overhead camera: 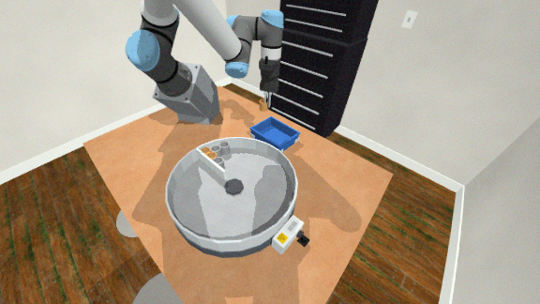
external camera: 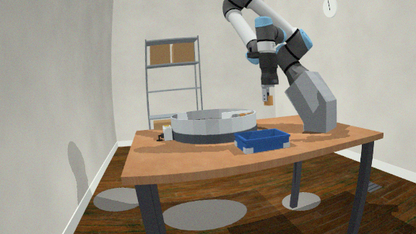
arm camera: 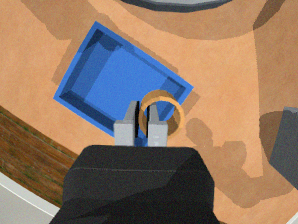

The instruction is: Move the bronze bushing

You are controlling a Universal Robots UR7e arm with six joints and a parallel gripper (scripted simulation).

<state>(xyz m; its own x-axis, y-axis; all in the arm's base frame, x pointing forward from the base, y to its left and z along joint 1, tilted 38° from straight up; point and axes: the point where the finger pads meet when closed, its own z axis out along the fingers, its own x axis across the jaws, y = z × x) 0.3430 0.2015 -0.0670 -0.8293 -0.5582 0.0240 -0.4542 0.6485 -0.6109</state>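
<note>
My hand is 17 cm above the blue crate, 3 cm short of it and 2 cm to the right of it. From my hand the other things lie so: grey round turntable (33 cm to the right, 14 cm below, 13 cm ahead).
</note>
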